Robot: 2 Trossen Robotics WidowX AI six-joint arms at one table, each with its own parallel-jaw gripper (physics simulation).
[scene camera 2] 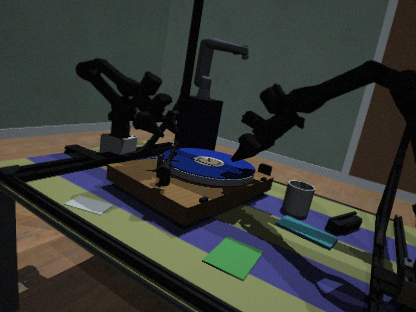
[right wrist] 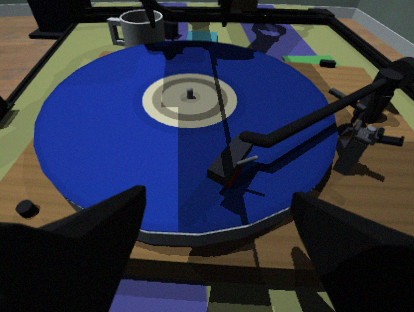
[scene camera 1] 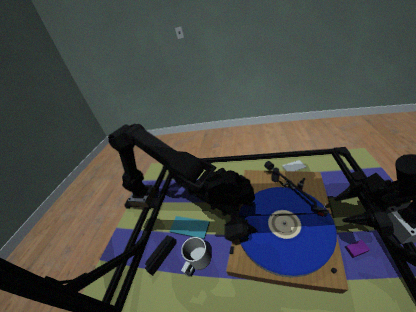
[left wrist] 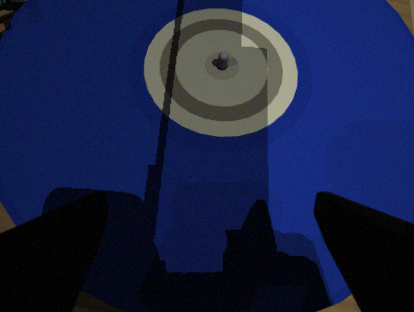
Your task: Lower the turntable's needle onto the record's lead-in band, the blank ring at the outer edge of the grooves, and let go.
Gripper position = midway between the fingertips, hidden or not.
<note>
My left gripper (scene camera 2: 237, 158) is open, holding nothing. Also in view: a blue record (scene camera 1: 306, 242). My right gripper (scene camera 1: 338, 209) is open, holding nothing. Also in view: a wooden turntable (scene camera 1: 331, 277).
The blue record is seen too in scene camera 2 (scene camera 2: 192, 160), in the right wrist view (right wrist: 124, 119) and in the left wrist view (left wrist: 211, 175). My left gripper shows as well in scene camera 1 (scene camera 1: 253, 217) and in the left wrist view (left wrist: 213, 202). My right gripper shows as well in scene camera 2 (scene camera 2: 171, 135) and in the right wrist view (right wrist: 220, 197).
</note>
